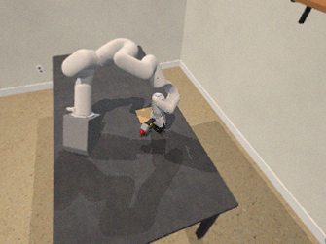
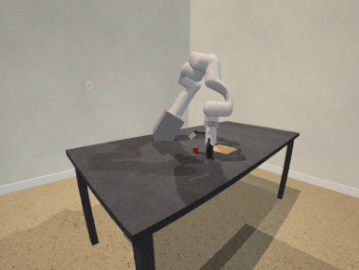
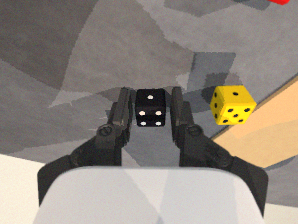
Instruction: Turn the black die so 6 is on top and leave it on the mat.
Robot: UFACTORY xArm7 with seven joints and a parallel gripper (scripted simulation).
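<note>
The black die lies 10 mm below my hand. Also, from my hand: yellow die (50 mm behind, 50 mm to the left, 10 mm below); then red die (110 mm behind, 20 mm to the right, 10 mm below); then mat (60 mm behind, 160 mm to the left, 20 mm below).
</note>
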